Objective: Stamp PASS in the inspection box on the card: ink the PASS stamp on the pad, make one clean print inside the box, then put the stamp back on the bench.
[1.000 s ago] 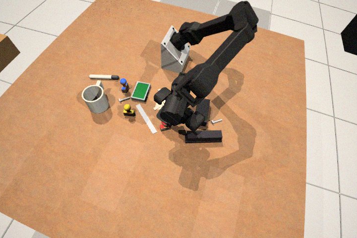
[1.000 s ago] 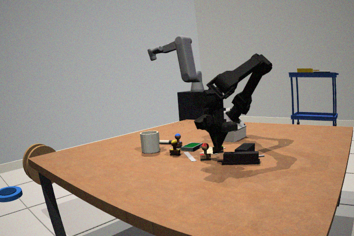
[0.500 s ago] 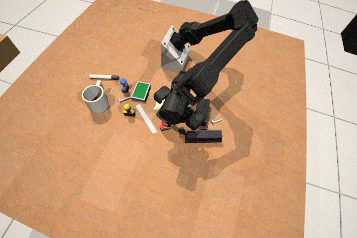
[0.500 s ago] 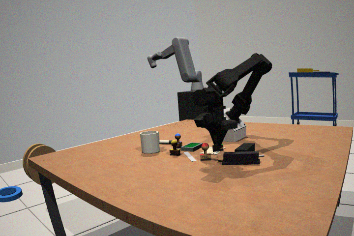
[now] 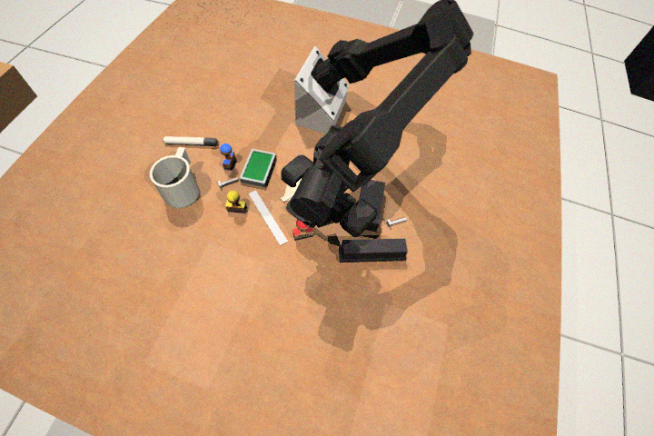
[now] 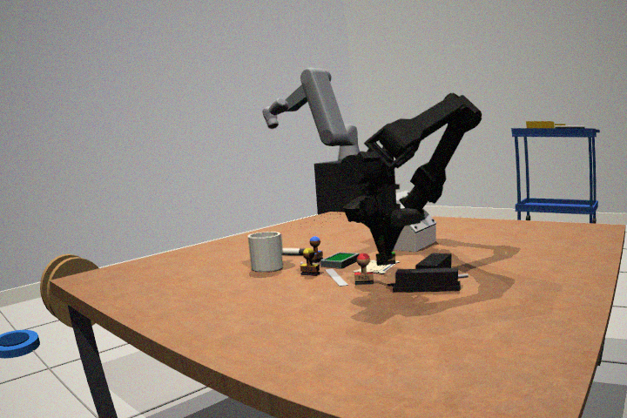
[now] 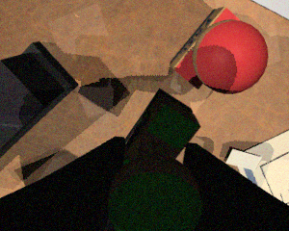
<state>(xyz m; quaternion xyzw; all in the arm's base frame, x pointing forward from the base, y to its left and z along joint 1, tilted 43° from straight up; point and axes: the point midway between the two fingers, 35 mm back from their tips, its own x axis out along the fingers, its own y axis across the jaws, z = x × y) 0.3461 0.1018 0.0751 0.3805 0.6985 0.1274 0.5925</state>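
My gripper tip is 200 mm to the left of the green ink pad, 100 mm past it and 60 mm above it. The rest, counted from my gripper tip: red-knobbed stamp (40 mm to the right, 40 mm below, 30 mm ahead); green-knobbed pass stamp (right at my gripper tip); ruler (130 mm to the right, 60 mm below, 10 mm ahead).
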